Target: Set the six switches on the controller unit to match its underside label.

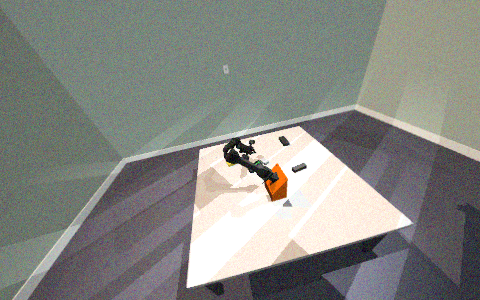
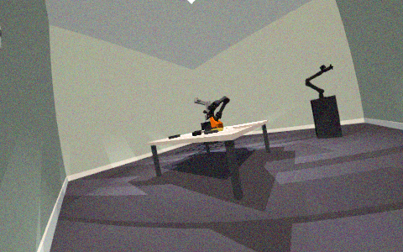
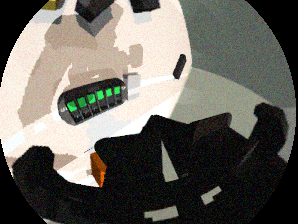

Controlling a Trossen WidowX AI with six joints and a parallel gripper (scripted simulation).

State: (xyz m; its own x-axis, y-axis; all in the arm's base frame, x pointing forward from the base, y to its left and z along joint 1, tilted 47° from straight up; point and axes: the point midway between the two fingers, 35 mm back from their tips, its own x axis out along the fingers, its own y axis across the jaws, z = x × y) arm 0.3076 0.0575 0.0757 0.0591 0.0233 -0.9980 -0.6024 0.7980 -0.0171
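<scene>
My gripper tip is 150 mm above the grey box, 80 mm to the left of it and 30 mm short of it. From my gripper tip the other things lie so: yellow block: 230 mm to the left, 140 mm below, 120 mm ahead.
</scene>
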